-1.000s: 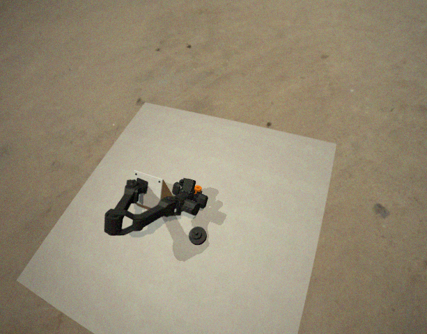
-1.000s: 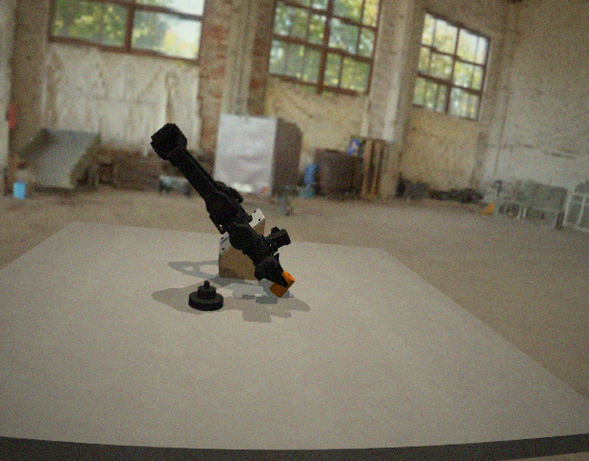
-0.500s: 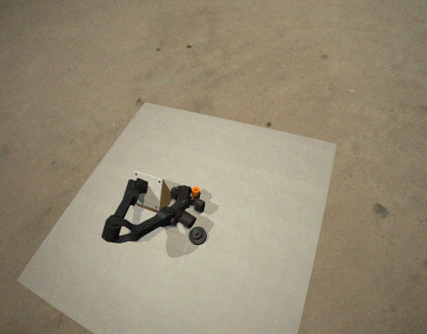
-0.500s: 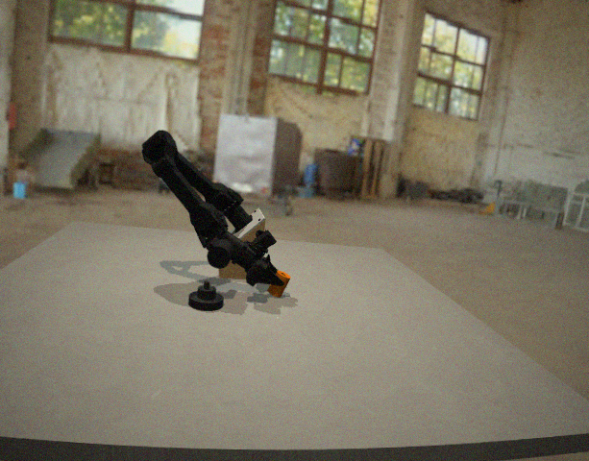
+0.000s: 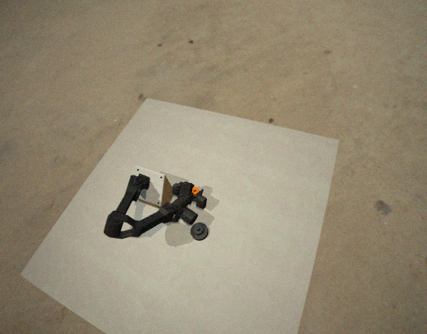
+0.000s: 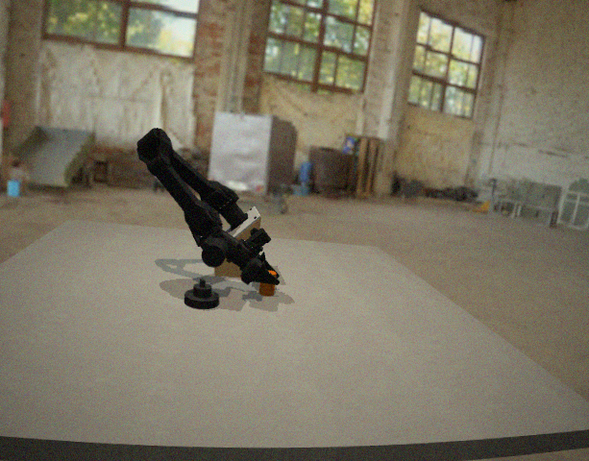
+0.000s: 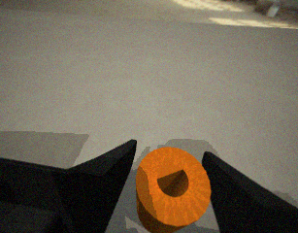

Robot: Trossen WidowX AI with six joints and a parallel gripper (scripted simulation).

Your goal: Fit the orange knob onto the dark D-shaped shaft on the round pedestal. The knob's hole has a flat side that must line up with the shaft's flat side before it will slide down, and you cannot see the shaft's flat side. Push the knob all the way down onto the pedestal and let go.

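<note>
My gripper tip is 30 mm to the left of the orange knob and 10 mm above it. Also, from my gripper tip: round dark pedestal (100 mm ahead, 200 mm to the right, 10 mm below).
</note>
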